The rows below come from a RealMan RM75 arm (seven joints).
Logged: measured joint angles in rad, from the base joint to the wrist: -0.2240 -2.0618 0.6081 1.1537 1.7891 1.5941 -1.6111; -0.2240 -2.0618 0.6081 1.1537 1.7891 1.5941 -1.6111; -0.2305 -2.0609 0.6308 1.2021 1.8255 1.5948 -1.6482; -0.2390 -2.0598 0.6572 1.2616 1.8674 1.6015 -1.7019; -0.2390 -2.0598 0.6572 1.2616 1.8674 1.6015 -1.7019; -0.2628 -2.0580 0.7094 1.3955 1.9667 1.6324 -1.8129; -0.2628 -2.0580 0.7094 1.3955 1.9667 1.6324 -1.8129; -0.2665 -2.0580 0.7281 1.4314 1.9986 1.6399 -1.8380; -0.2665 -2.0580 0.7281 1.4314 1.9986 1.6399 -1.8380; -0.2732 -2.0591 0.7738 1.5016 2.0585 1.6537 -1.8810; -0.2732 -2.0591 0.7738 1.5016 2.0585 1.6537 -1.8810
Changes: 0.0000 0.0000 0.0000 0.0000 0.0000 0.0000 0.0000; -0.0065 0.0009 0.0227 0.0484 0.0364 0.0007 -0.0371; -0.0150 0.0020 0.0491 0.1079 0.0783 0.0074 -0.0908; -0.0150 0.0020 0.0491 0.1079 0.0783 0.0074 -0.0908; -0.0388 0.0038 0.1013 0.2418 0.1776 0.0383 -0.2018; -0.0388 0.0038 0.1013 0.2418 0.1776 0.0383 -0.2018; -0.0425 0.0038 0.1200 0.2777 0.2095 0.0458 -0.2269; -0.0425 0.0038 0.1200 0.2777 0.2095 0.0458 -0.2269; -0.0492 0.0027 0.1657 0.3479 0.2694 0.0596 -0.2699; -0.0492 0.0027 0.1657 0.3479 0.2694 0.0596 -0.2699
